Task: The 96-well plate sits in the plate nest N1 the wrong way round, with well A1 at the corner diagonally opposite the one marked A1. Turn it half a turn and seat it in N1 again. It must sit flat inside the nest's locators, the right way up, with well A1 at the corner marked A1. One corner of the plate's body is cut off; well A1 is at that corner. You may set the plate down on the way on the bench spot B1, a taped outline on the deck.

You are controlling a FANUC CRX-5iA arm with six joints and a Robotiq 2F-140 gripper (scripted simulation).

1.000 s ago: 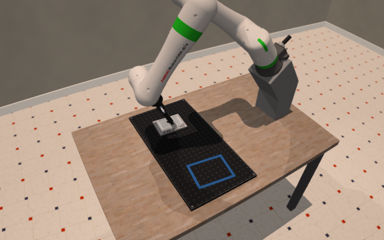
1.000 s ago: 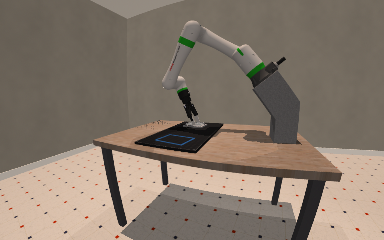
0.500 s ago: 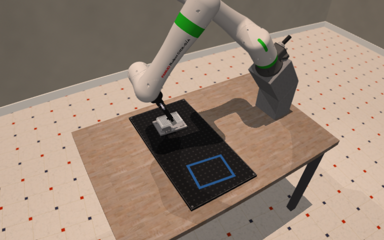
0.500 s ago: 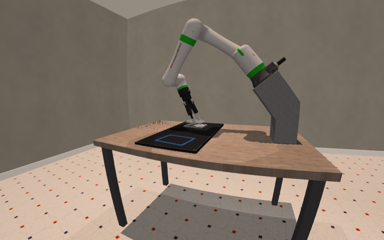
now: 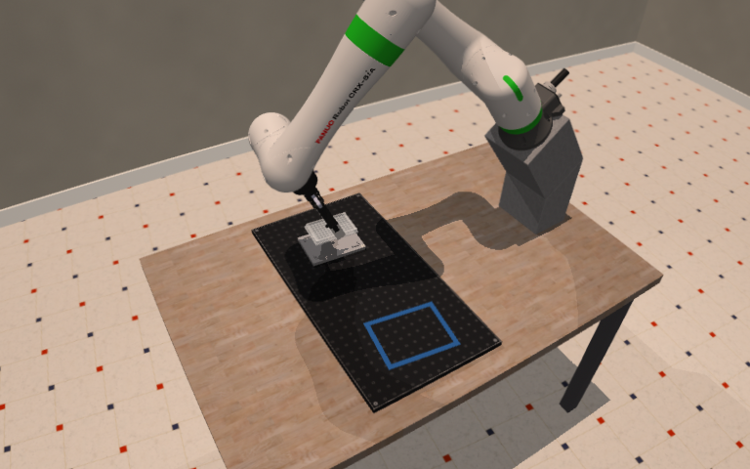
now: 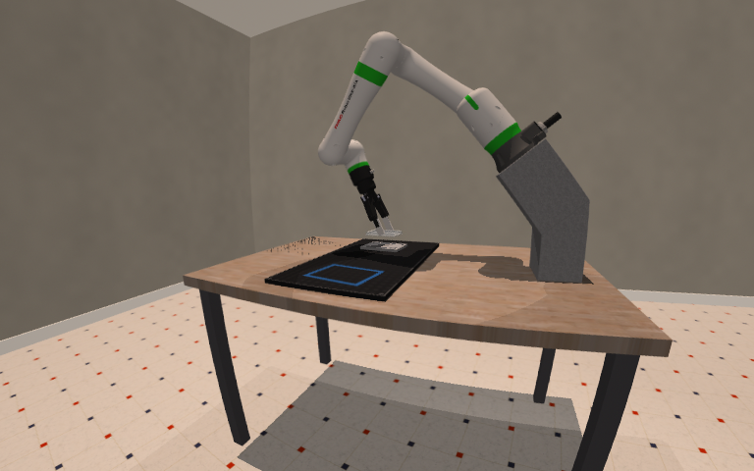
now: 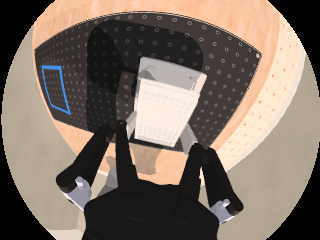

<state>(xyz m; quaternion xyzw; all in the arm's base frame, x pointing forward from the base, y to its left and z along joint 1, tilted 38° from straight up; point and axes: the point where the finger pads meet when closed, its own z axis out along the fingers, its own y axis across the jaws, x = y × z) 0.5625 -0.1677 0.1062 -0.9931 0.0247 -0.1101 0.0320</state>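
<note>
My hand is 80 mm above the grey plate nest N1. Round my hand: white 96-well plate: 30 mm below.
</note>
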